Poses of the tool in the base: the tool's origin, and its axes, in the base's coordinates. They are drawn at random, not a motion.
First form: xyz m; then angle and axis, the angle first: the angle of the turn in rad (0 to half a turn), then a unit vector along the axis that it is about.
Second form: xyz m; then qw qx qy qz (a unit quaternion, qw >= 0). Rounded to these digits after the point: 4 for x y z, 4 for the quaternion.
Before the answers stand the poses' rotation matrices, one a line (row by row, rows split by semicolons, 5 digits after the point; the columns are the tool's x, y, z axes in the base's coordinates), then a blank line. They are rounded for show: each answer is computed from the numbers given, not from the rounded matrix.
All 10 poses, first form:
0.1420 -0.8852 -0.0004 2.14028 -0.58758 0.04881 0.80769
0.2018 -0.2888 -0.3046 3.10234 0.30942 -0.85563 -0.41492
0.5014 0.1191 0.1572 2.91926 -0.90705 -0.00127 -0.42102
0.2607 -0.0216 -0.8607 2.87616 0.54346 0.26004 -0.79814
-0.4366 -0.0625 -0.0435 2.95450 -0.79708 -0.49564 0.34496
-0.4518 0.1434 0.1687 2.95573 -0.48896 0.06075 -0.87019
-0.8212 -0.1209 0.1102 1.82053 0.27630 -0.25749 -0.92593
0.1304 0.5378 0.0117 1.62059 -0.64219 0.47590 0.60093
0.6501 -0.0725 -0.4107 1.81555 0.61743 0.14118 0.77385
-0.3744 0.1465 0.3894 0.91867 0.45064 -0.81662 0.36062
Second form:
-0.00779 -0.72437 -0.68937; 0.63608 -0.53553 0.55553; -0.77159 -0.43417 0.46492
-0.80782 -0.51301 -0.29025; -0.54558 0.46441 0.69762; -0.22309 0.72190 -0.65505
0.64984 0.09511 0.75409; -0.09056 -0.97538 0.20107; 0.75465 -0.19895 -0.62523
-0.38462 0.48707 -0.78411; 0.06832 -0.83211 -0.55039; -0.92054 -0.26526 0.28677
0.27705 0.71908 -0.63732; 0.84740 -0.49551 -0.19071; -0.45294 -0.48723 -0.74663
-0.50873 0.10191 0.85487; -0.21970 -0.97546 -0.01446; 0.83242 -0.19517 0.51864
-0.15194 0.80848 -0.56857; -0.98594 -0.16446 0.02961; -0.06956 0.56508 0.82210
0.38316 -0.92101 0.07019; 0.27936 0.18798 0.94161; -0.88043 -0.34118 0.32932
0.23128 -0.64250 0.73055; 0.85908 -0.21756 -0.46330; 0.45661 0.73476 0.50164
0.68671 -0.43129 -0.58516; 0.14195 0.86904 -0.47394; 0.71294 0.24240 0.65800

0.1420 -0.8852 -0.0004 0.4800 -0.5155 0.0428 0.7086
0.2018 -0.2888 -0.3046 0.0196 0.3094 -0.8555 -0.4148
0.5014 0.1191 0.1572 0.1109 -0.9015 -0.0013 -0.4184
0.2607 -0.0216 -0.8607 0.1323 0.5387 0.2578 -0.7911
-0.4366 -0.0625 -0.0435 0.0934 -0.7936 -0.4935 0.3435
-0.4518 0.1434 0.1687 0.0928 -0.4868 0.0605 -0.8664
-0.8212 -0.1209 0.1102 0.6135 0.2182 -0.2033 -0.7312
0.1304 0.5378 0.0117 0.6893 -0.4653 0.3448 0.4354
0.6501 -0.0725 -0.4107 0.6155 0.4866 0.1113 0.6099
-0.3744 0.1465 0.3894 0.8963 0.1998 -0.3621 0.1599

